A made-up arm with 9 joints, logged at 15 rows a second.
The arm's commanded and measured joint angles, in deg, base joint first. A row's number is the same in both.
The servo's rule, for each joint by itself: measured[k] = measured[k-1] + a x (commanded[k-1-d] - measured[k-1]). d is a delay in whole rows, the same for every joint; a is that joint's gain. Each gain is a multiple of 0.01, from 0.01 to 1. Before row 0 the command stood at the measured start. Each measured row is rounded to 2 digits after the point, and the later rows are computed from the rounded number. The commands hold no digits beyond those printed.
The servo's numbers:
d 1
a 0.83 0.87 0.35 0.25 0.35 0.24 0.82 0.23 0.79
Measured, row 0:
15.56 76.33 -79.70 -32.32 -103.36 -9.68 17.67 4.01 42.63
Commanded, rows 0 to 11:
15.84 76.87 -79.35 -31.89 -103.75 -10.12 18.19 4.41 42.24
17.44 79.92 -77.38 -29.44 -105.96 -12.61 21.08 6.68 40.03
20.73 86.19 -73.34 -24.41 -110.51 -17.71 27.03 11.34 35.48
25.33 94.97 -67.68 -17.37 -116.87 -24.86 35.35 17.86 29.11
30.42 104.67 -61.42 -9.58 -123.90 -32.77 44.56 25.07 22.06
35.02 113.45 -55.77 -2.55 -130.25 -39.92 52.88 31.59 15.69
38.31 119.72 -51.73 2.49 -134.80 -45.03 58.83 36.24 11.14
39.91 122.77 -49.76 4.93 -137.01 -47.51 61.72 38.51 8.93
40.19 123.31 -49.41 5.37 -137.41 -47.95 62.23 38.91 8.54
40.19 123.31 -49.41 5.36 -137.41 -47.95 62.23 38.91 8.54
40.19 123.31 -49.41 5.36 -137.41 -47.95 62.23 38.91 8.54
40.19 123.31 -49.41 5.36 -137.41 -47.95 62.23 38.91 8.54
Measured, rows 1 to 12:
15.56 76.33 -79.70 -32.32 -103.36 -9.68 17.67 4.01 42.63
15.79 76.80 -79.58 -32.21 -103.50 -9.79 18.10 4.10 42.32
17.16 79.51 -78.81 -31.52 -104.36 -10.47 20.54 4.69 40.51
20.12 85.32 -76.90 -29.74 -106.51 -12.21 25.86 6.22 36.54
24.44 93.72 -73.67 -26.65 -110.14 -15.25 33.64 8.90 30.67
29.40 103.25 -69.38 -22.38 -114.96 -19.45 42.59 12.62 23.87
34.06 112.12 -64.62 -17.42 -120.31 -24.36 51.03 16.98 17.41
37.59 118.73 -60.11 -12.44 -125.38 -29.32 57.43 21.41 12.46
39.52 122.24 -56.49 -8.10 -129.45 -33.69 60.95 25.34 9.67
40.08 123.17 -54.01 -4.73 -132.24 -37.11 62.00 28.46 8.78
40.17 123.29 -52.40 -2.21 -134.05 -39.71 62.19 30.86 8.59
40.19 123.31 -51.35 -0.32 -135.23 -41.69 62.22 32.71 8.55

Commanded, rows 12 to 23:
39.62 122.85 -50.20 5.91 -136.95 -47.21 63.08 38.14 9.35
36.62 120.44 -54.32 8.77 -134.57 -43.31 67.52 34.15 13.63
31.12 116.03 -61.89 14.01 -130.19 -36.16 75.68 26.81 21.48
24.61 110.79 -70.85 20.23 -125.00 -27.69 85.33 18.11 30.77
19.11 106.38 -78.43 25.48 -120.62 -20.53 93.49 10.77 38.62
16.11 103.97 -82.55 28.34 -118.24 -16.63 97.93 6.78 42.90
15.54 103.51 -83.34 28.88 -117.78 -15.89 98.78 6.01 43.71
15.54 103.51 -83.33 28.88 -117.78 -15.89 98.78 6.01 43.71
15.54 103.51 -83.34 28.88 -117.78 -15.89 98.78 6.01 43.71
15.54 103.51 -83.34 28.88 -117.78 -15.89 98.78 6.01 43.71
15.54 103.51 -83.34 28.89 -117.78 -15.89 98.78 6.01 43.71
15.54 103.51 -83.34 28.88 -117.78 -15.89 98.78 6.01 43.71
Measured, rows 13 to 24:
40.19 123.31 -50.67 1.10 -135.99 -43.19 62.23 34.14 8.54
39.72 122.91 -50.51 2.30 -136.33 -44.15 62.93 35.06 9.18
37.15 120.76 -51.84 3.92 -135.71 -43.95 66.69 34.85 12.70
32.15 116.64 -55.36 6.44 -133.78 -42.08 74.06 33.00 19.64
25.89 111.55 -60.78 9.89 -130.71 -38.63 83.30 29.58 28.43
20.26 107.05 -66.96 13.79 -127.18 -34.29 91.66 25.25 36.48
16.82 104.37 -72.42 17.43 -124.05 -30.05 96.80 21.00 41.55
15.76 103.62 -76.24 20.29 -121.86 -26.65 98.42 17.55 43.26
15.58 103.52 -78.72 22.44 -120.43 -24.07 98.72 14.90 43.62
15.55 103.51 -80.34 24.05 -119.50 -22.11 98.77 12.86 43.69
15.54 103.51 -81.39 25.26 -118.90 -20.62 98.78 11.28 43.71
15.54 103.51 -82.07 26.17 -118.51 -19.48 98.78 10.07 43.71

